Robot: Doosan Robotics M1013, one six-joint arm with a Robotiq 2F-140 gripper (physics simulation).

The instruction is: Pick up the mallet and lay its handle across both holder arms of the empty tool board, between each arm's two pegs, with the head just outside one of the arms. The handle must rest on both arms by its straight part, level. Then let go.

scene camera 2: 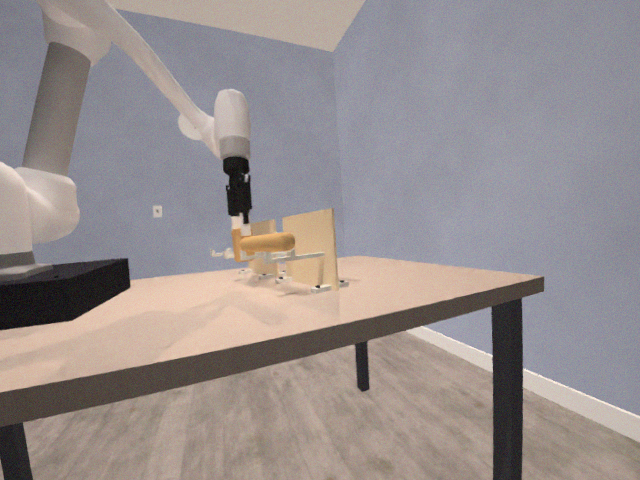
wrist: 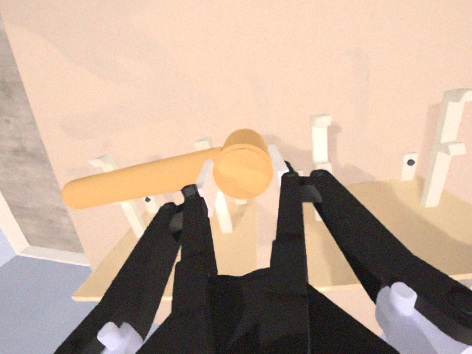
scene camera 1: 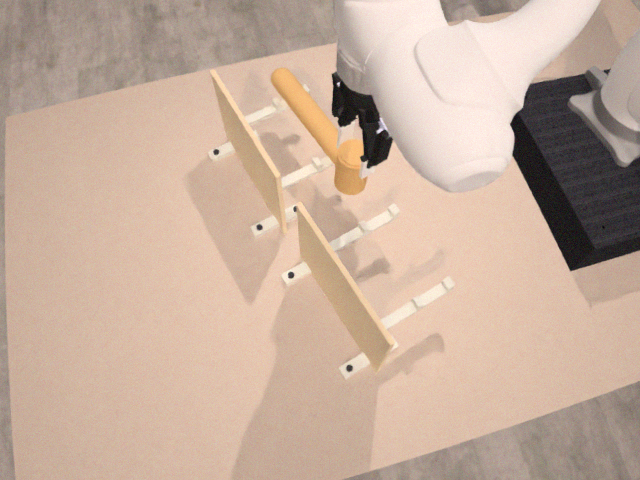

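Seen in the pictures: gripper, between the fingertips: (scene camera 2: 241, 236) (wrist: 242, 164) (scene camera 1: 355, 159); arm's base, origin of its link: (scene camera 1: 624, 121).
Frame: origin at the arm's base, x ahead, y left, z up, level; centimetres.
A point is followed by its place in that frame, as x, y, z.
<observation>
The orange mallet's handle (scene camera 1: 310, 116) {60.3, -22.1, 5.6} (scene camera 2: 268, 242) {58.3, -30.2, 4.1} (wrist: 140, 175) {58.1, -22.7, 5.5} passes over both pale arms of the tool board (scene camera 1: 248, 149) {72.9, -21.0, 4.2} (scene camera 2: 310, 232) {72.5, -25.1, 5.7} (wrist: 240, 250) {71.3, -11.7, 4.5} at upper left in scene camera 1. It crosses the outer arm (scene camera 1: 263, 112) {66.6, -30.7, 0.4} (wrist: 132, 220) {68.7, -30.6, 0.3} between its pegs; at the inner arm (scene camera 1: 299, 175) {65.9, -14.5, 0.3} (wrist: 223, 215) {68.0, -14.4, 0.3}, the head partly hides the crossing. The handle looks about level; whether it touches the arms is unclear. The head (scene camera 1: 350, 178) {59.2, -7.8, 4.7} (scene camera 2: 237, 245) {55.3, -12.3, 3.4} is just outside the inner arm. My gripper (scene camera 1: 354, 153) {57.1, -10.3, 5.9} (scene camera 2: 240, 227) {57.1, -10.3, 5.9} (wrist: 242, 164) {57.1, -10.3, 5.9} is shut on the head, fingers pointing down.
A second upright tool board (scene camera 1: 341, 289) {69.2, 9.8, 4.8} (wrist: 390, 225) {68.5, 9.5, 3.0} stands beside the first, with bare arms (scene camera 1: 351, 237) {62.7, 0.6, 0.2} (scene camera 1: 408, 312) {60.2, 16.5, 0.2} reaching toward the robot's side. The black robot base (scene camera 1: 578, 170) {17.4, 5.9, 0.5} (scene camera 2: 62, 294) {17.8, -17.0, -3.6} stands on the table (scene camera 1: 129, 335) {105.1, -2.1, -9.3} (scene camera 2: 439, 279) {100.3, -45.3, -9.3}.
</observation>
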